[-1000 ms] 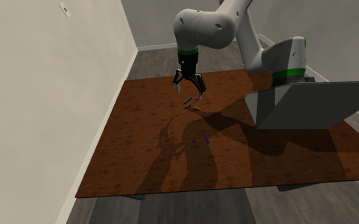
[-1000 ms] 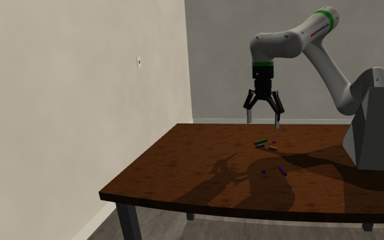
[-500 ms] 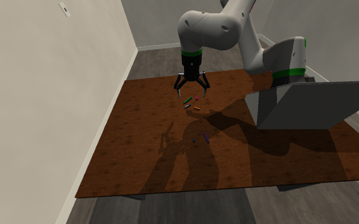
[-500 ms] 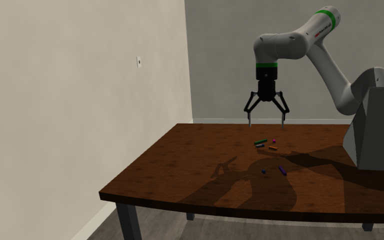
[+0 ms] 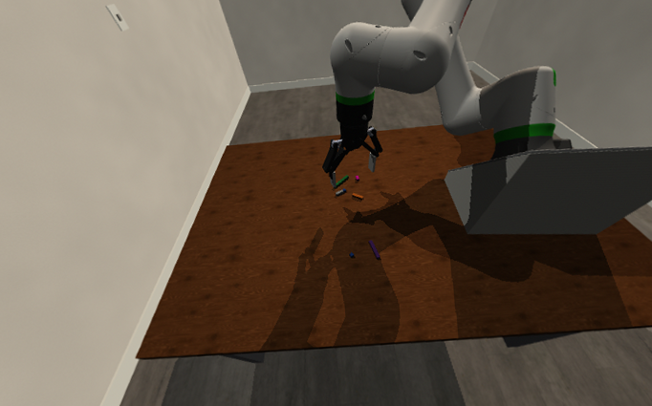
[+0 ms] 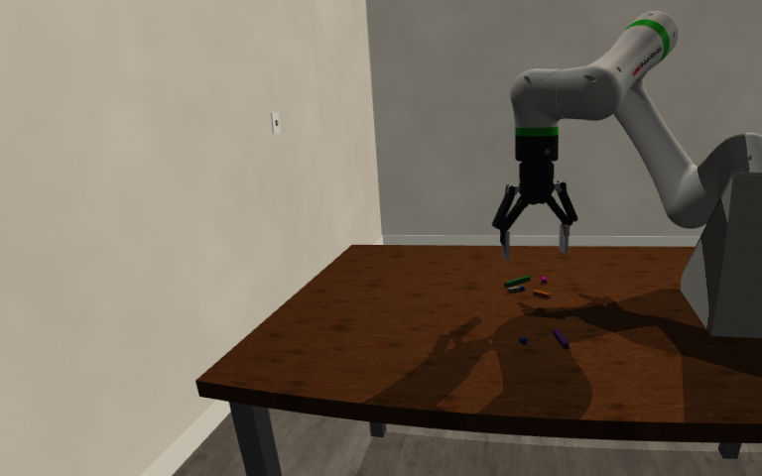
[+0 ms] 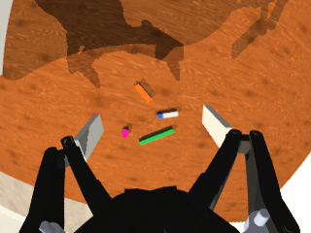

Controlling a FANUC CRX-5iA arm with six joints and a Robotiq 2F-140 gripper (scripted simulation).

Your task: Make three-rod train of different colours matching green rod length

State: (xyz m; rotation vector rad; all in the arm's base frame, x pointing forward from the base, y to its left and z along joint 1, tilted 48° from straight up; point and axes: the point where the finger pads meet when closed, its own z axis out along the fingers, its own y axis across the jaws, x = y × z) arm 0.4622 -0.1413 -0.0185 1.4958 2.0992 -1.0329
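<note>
The orange rod is 20 mm behind my hand, 10 mm to the left of it and 100 mm below it. The rest, counted from my hand: green rod (30 mm ahead, 80 mm to the right, 100 mm below); magenta rod (30 mm behind, 90 mm to the right, 100 mm below); grey rod (50 mm ahead, 20 mm to the right, 100 mm below).
</note>
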